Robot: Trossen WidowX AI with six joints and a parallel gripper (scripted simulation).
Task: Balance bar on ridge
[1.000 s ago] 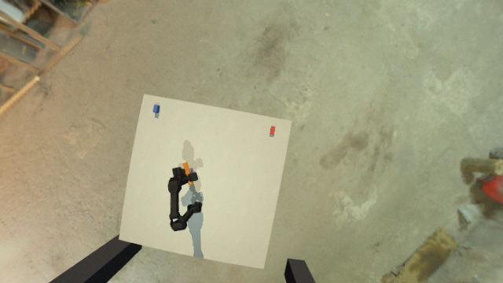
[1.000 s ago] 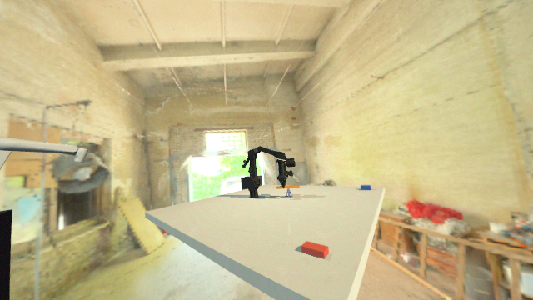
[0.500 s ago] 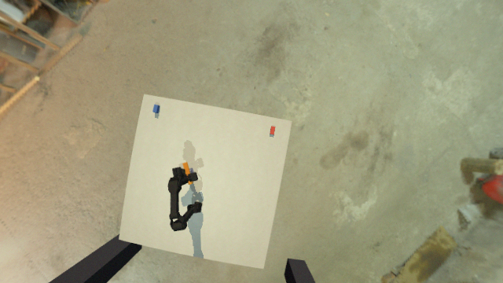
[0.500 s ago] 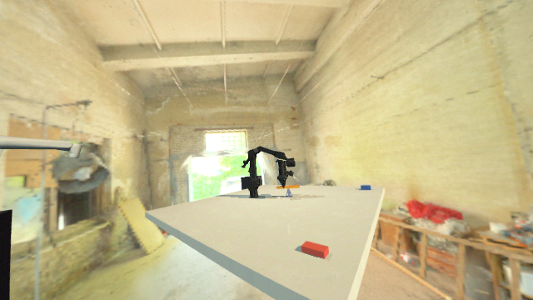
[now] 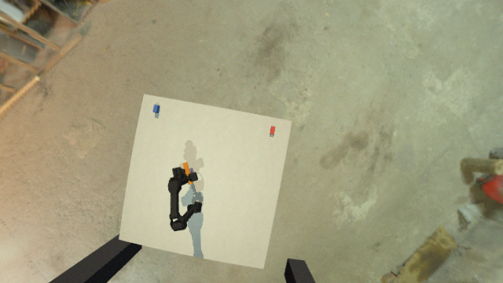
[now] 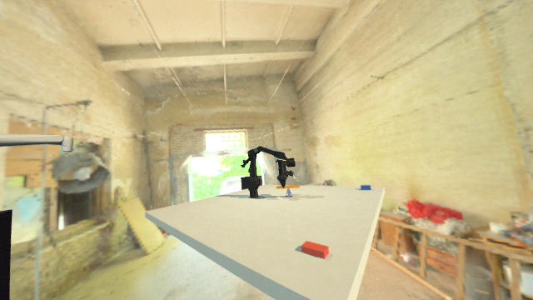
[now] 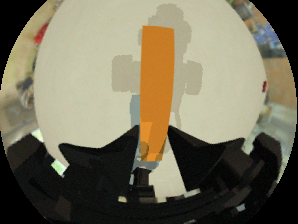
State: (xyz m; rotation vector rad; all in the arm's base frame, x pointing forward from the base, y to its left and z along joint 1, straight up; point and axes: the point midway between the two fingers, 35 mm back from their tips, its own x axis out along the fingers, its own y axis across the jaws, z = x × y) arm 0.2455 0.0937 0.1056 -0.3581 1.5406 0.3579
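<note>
My gripper tip is now 3 cm short of the orange bar and 1 cm to the right of it. From my gripper tip the other things lie so: red block 59 cm to the right, 49 cm ahead, 6 cm below; blue block 49 cm ahead, 41 cm to the left, 5 cm below.
</note>
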